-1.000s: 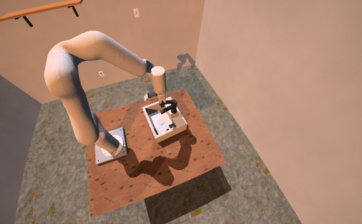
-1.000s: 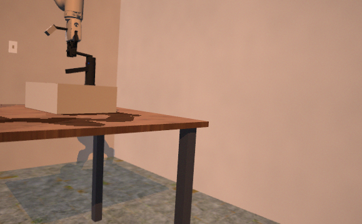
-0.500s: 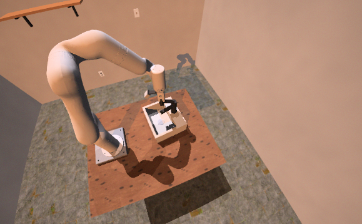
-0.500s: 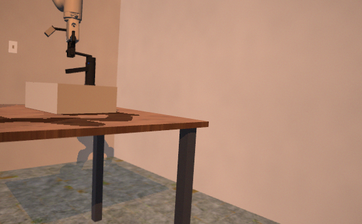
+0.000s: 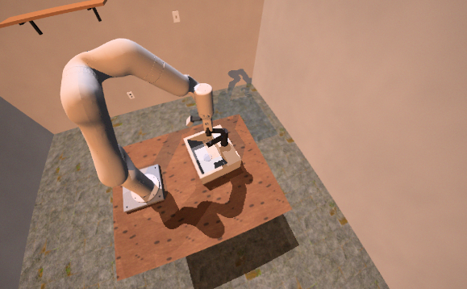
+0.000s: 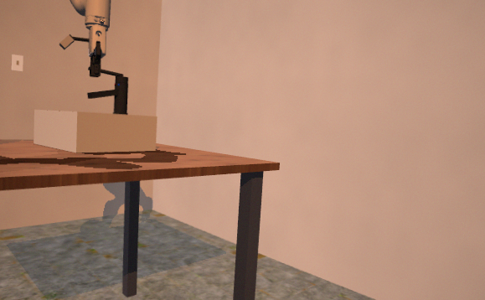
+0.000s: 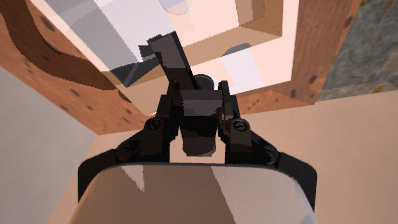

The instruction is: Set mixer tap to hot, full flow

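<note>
Now: hand 4 cm short of the lever. The rest, counted from my hand: sink basin 24 cm below, 4 cm to the right, 2 cm behind.
</note>
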